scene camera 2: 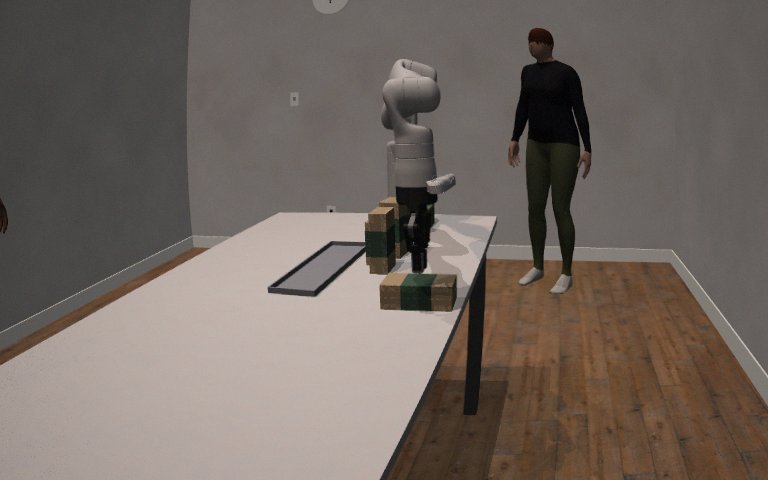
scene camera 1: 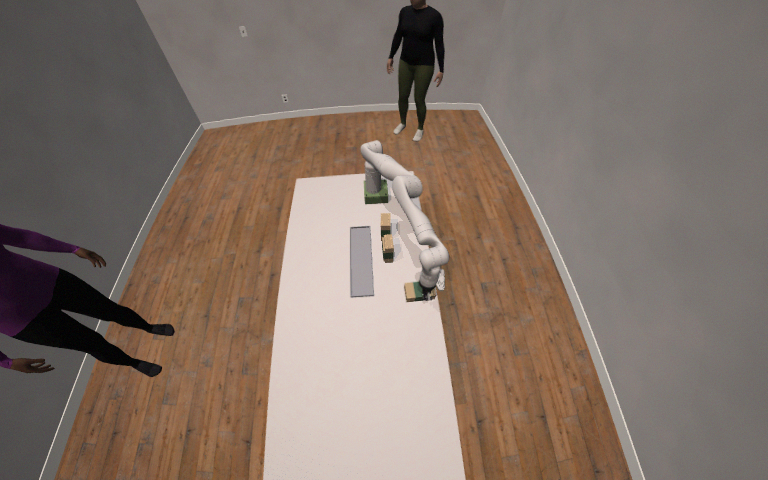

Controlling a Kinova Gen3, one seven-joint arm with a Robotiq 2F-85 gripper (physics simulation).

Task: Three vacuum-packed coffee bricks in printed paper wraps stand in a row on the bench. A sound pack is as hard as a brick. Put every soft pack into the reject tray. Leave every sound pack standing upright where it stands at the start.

Scene:
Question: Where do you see a coffee brick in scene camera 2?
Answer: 398, 291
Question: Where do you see a coffee brick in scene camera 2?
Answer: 380, 227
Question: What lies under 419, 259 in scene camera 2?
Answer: The gripper.

